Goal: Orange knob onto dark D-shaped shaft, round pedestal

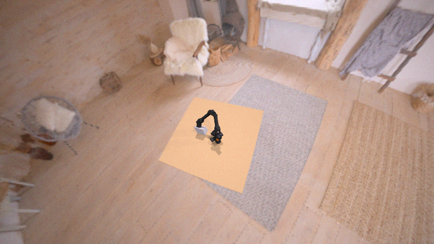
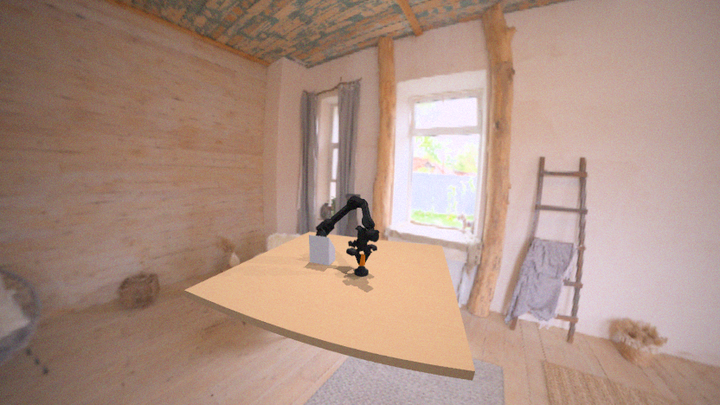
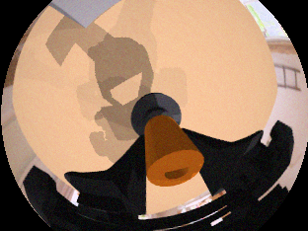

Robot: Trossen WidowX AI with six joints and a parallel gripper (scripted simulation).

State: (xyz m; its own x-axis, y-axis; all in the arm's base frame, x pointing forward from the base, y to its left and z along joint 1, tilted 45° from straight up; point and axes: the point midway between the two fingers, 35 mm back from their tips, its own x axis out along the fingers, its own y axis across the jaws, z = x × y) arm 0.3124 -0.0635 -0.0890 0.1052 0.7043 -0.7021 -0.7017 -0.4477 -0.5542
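My gripper tip is now 2 cm below the orange knob. From my gripper tip the other things lie so: dark round pedestal: 4 cm below.
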